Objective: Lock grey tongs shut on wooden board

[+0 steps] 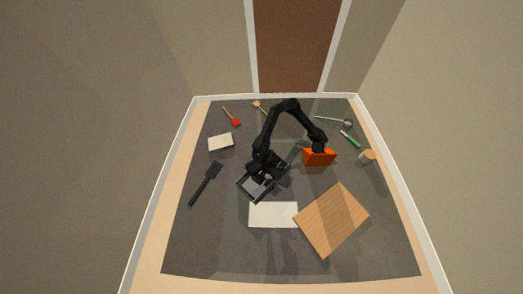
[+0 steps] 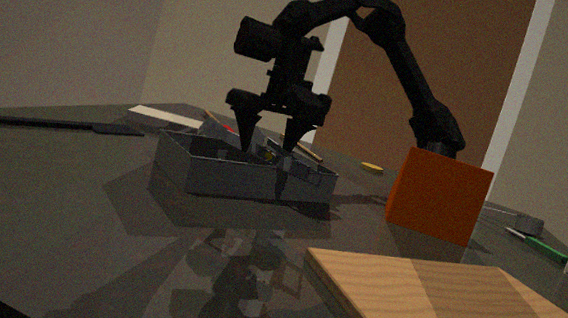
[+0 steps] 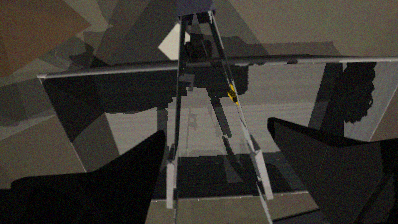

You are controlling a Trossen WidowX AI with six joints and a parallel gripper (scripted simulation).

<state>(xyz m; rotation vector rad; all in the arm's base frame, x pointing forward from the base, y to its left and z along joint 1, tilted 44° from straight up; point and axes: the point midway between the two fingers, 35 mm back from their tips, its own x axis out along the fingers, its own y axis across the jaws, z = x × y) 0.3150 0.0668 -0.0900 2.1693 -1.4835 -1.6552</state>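
Now: gripper tip 40 mm above the grey roasting tin, 30 mm short of it and 10 mm to the left of it. From my gripper tip the other things lie so: yellow mark (30 mm to the left, 10 mm behind, 10 mm above); then wooden board (340 mm behind, 240 mm to the left, 60 mm below); then black spatula (390 mm ahead, 60 mm below).
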